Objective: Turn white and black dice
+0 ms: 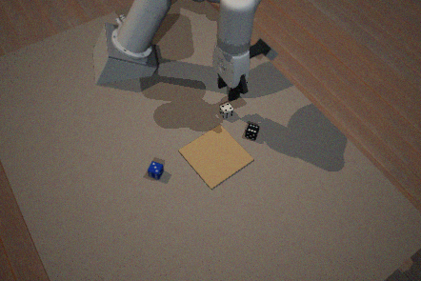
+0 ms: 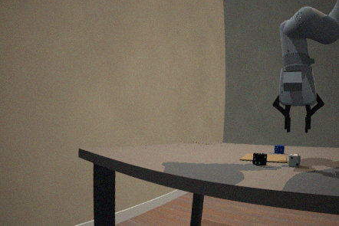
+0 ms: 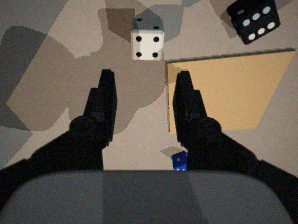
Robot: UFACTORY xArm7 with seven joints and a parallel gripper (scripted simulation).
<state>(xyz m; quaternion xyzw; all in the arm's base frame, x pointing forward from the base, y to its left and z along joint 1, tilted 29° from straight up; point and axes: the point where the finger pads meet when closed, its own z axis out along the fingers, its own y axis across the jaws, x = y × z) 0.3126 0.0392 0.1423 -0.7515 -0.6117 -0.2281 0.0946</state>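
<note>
My hand is 9 cm above the white die. From my hand the other things lie so: blue die (26 cm to the right, 9 cm below, 4 cm ahead); then black die (10 cm ahead, 9 cm below, 1 cm to the left); then tan mat (11 cm to the right, 11 cm below, 9 cm ahead).
</note>
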